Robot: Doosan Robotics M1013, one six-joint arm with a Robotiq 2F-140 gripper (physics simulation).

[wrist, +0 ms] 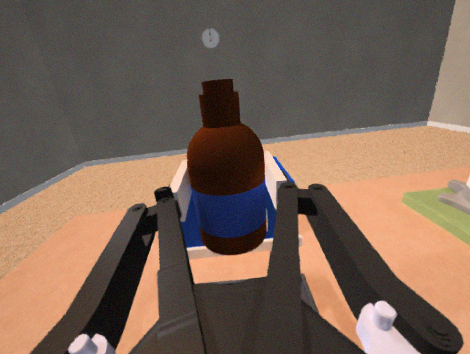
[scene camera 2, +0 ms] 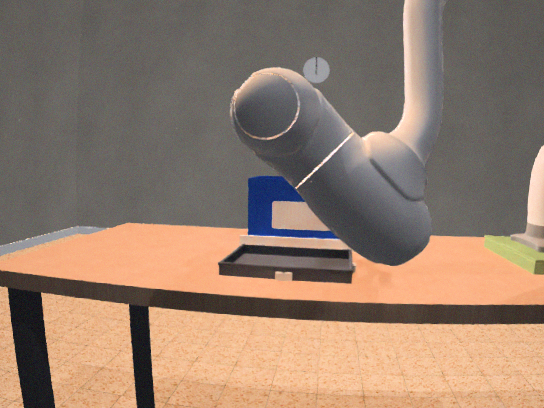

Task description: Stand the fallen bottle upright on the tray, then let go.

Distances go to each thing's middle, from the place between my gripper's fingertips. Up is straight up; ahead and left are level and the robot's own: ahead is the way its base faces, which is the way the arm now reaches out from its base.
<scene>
I see my gripper 1 cm to the right of the brown bottle (wrist: 225, 158) and 1 cm below it.
</scene>
